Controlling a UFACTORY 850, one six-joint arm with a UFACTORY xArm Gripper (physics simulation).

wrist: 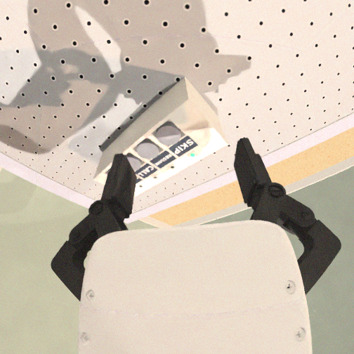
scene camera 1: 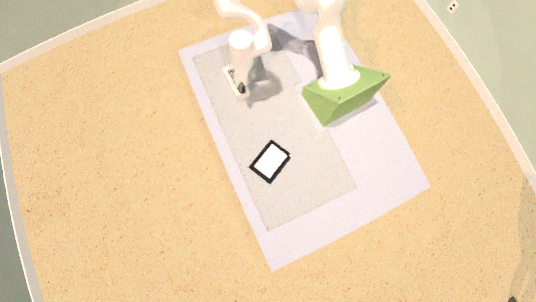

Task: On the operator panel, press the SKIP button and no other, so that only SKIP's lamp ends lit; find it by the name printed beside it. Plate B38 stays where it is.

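Observation:
The cream operator panel (scene camera 1: 244, 95) (wrist: 150, 120) stands on the pegboard, partly under the gripper. In the wrist view its round grey SKIP button (wrist: 168, 132) is uncovered, with the SKIP label (wrist: 184, 146) beside it. A small green lamp (wrist: 192, 155) glows beside that label. A neighbouring grey button (wrist: 148, 149) has a label too small to read fully; the CALL label (wrist: 145, 172) is partly hidden behind the left finger. My gripper (scene camera 1: 237, 82) (wrist: 181, 157) is open and empty, its fingers spread above the panel. No B38 marking is readable.
A white rectangle with a black border (scene camera 1: 270, 161) lies on the grey pegboard (scene camera 1: 310, 175), apart from the panel. The arm's base stands on a green wedge (scene camera 1: 345, 95) beside the pegboard. The pale lilac sheet (scene camera 1: 385, 170) lies around the pegboard on the speckled tan surface (scene camera 1: 125, 175).

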